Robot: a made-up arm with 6 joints. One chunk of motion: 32 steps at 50 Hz.
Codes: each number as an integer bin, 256 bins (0 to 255) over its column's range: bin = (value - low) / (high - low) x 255, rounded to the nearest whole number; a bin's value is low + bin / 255 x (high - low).
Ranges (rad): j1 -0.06..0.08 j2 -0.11..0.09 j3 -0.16..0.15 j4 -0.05..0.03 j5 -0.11..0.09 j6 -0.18..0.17
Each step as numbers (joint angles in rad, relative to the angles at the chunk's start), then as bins.
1 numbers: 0.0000 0.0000 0.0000 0.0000 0.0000 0.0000
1 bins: 109 140 132 159 140 131
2 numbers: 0.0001 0.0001 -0.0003 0.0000 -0.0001 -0.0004
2 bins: 109 140 131 159 140 131
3 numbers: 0.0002 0.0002 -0.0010 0.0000 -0.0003 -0.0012
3 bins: 110 141 131 159 140 130
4 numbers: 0.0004 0.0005 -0.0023 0.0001 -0.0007 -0.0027
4 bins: 110 141 130 160 139 129
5 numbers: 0.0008 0.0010 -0.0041 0.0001 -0.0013 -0.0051
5 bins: 111 142 128 160 139 127
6 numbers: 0.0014 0.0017 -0.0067 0.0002 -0.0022 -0.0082
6 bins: 112 142 126 160 137 125
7 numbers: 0.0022 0.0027 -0.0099 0.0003 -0.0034 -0.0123
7 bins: 113 144 123 160 136 122
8 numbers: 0.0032 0.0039 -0.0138 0.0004 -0.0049 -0.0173
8 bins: 115 145 120 161 134 119
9 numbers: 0.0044 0.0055 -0.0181 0.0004 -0.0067 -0.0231
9 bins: 117 147 117 161 132 114
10 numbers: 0.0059 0.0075 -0.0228 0.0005 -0.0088 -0.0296
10 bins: 120 150 113 161 129 110
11 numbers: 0.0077 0.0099 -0.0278 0.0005 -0.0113 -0.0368
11 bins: 123 153 109 161 126 104
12 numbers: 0.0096 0.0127 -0.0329 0.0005 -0.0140 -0.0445
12 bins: 127 156 105 161 122 99
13 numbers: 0.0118 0.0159 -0.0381 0.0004 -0.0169 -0.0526
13 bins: 131 161 100 161 119 93
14 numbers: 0.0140 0.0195 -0.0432 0.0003 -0.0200 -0.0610
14 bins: 135 165 96 160 115 87
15 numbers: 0.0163 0.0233 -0.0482 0.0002 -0.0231 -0.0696
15 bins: 139 170 92 160 111 80
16 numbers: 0.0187 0.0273 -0.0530 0.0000 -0.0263 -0.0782
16 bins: 143 175 88 159 107 74
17 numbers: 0.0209 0.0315 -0.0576 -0.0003 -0.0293 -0.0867
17 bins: 147 180 84 158 103 68
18 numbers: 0.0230 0.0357 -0.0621 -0.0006 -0.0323 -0.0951
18 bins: 151 186 81 157 99 62
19 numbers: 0.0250 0.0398 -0.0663 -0.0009 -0.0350 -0.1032
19 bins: 155 191 77 157 96 56
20 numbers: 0.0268 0.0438 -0.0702 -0.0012 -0.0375 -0.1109
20 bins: 158 196 74 156 92 50
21 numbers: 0.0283 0.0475 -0.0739 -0.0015 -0.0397 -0.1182
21 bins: 161 201 71 155 90 45
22 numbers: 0.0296 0.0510 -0.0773 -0.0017 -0.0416 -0.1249
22 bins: 163 205 68 154 87 40
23 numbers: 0.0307 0.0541 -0.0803 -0.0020 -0.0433 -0.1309
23 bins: 165 209 66 153 85 36
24 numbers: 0.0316 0.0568 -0.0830 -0.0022 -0.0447 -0.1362
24 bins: 167 213 63 152 83 32
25 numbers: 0.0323 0.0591 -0.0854 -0.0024 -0.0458 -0.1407
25 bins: 168 216 61 152 82 29
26 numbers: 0.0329 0.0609 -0.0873 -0.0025 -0.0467 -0.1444
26 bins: 169 218 60 151 81 26
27 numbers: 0.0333 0.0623 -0.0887 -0.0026 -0.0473 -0.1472
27 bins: 170 220 59 151 80 24
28 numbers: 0.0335 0.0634 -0.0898 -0.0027 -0.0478 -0.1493
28 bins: 170 221 58 151 79 22
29 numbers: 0.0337 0.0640 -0.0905 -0.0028 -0.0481 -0.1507
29 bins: 171 222 57 150 79 21
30 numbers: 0.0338 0.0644 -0.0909 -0.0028 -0.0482 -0.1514
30 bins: 171 222 57 150 79 21
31 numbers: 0.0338 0.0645 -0.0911 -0.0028 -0.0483 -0.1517
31 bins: 171 222 57 150 79 21
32 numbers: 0.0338 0.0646 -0.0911 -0.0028 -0.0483 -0.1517
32 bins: 171 223 57 150 79 21
